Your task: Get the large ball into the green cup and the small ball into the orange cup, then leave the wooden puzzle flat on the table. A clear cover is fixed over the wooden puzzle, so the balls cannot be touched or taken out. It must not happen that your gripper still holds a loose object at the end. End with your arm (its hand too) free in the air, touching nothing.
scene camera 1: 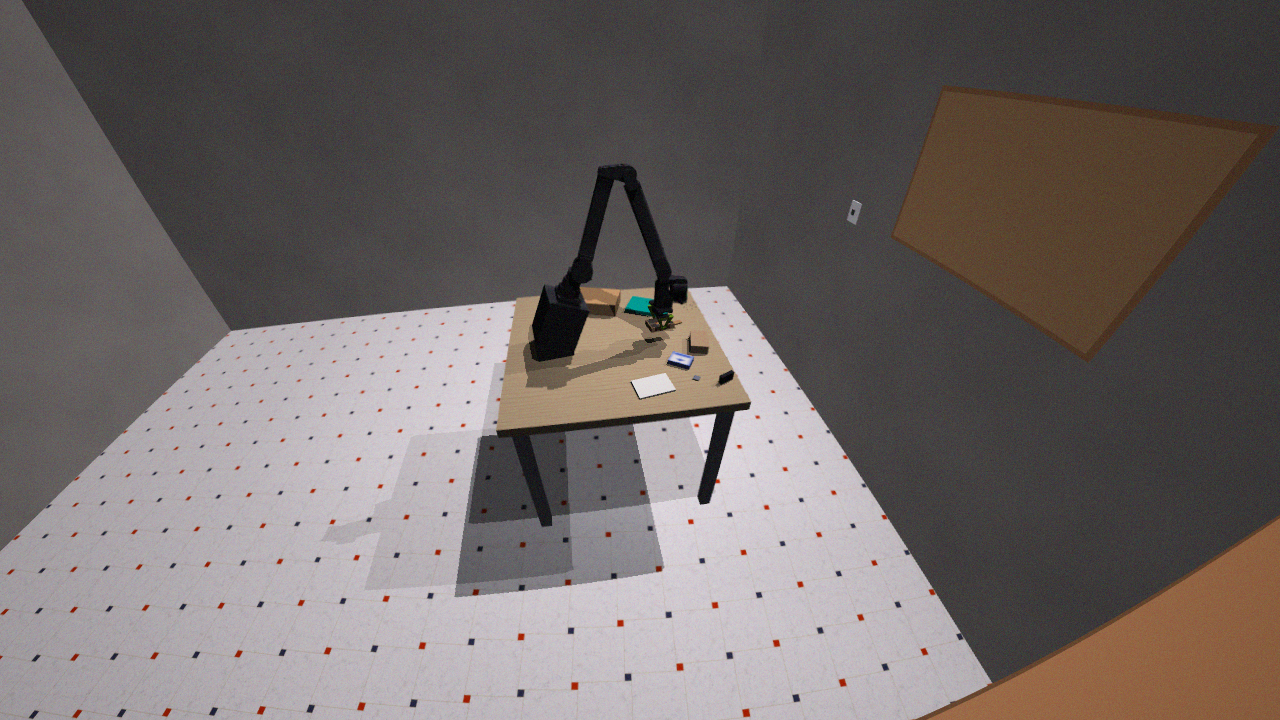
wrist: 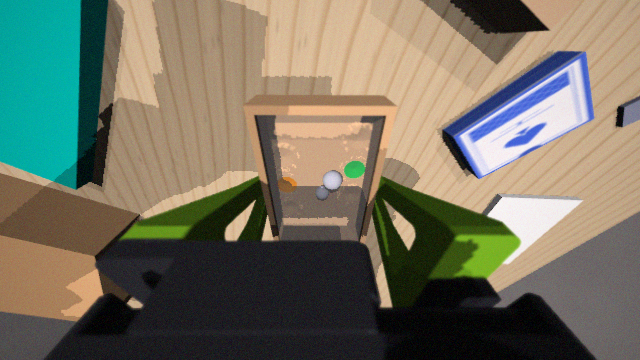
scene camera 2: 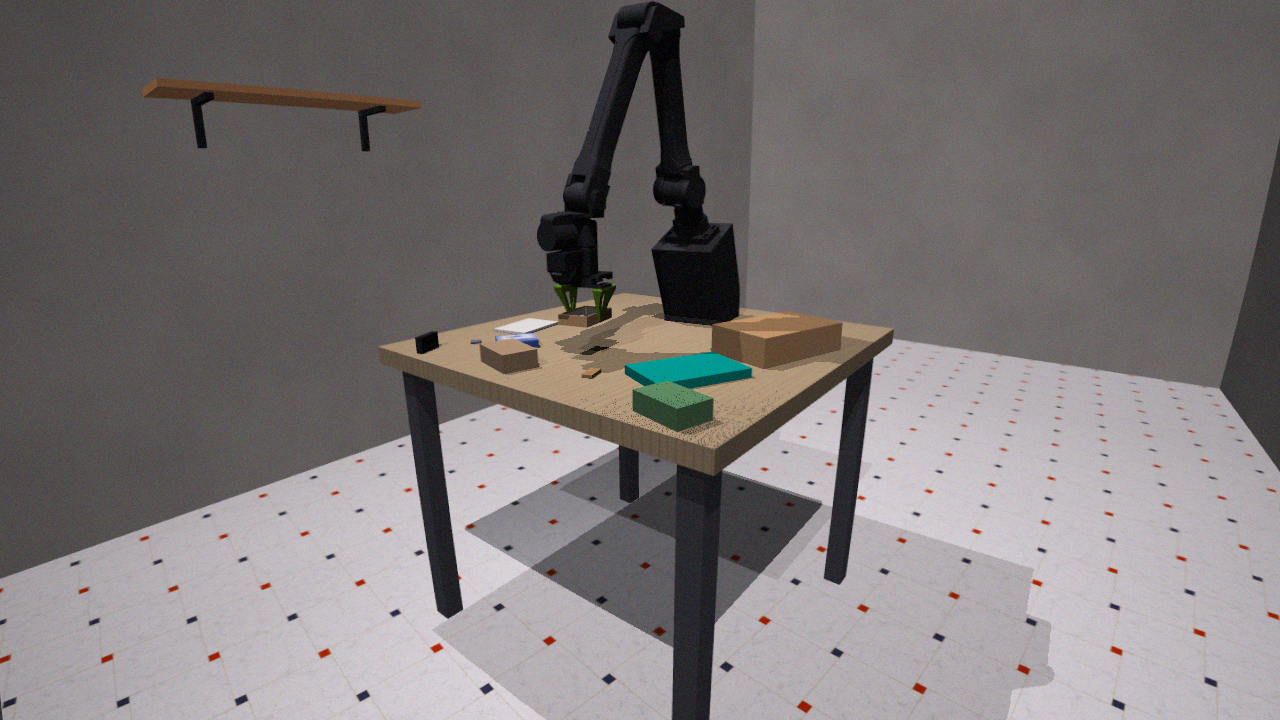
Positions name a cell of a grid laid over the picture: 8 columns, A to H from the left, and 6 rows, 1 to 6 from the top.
Labels:
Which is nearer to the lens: the small brown block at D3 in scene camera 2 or the green block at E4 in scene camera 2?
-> The green block.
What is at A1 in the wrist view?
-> A teal slab.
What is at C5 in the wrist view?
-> My gripper.

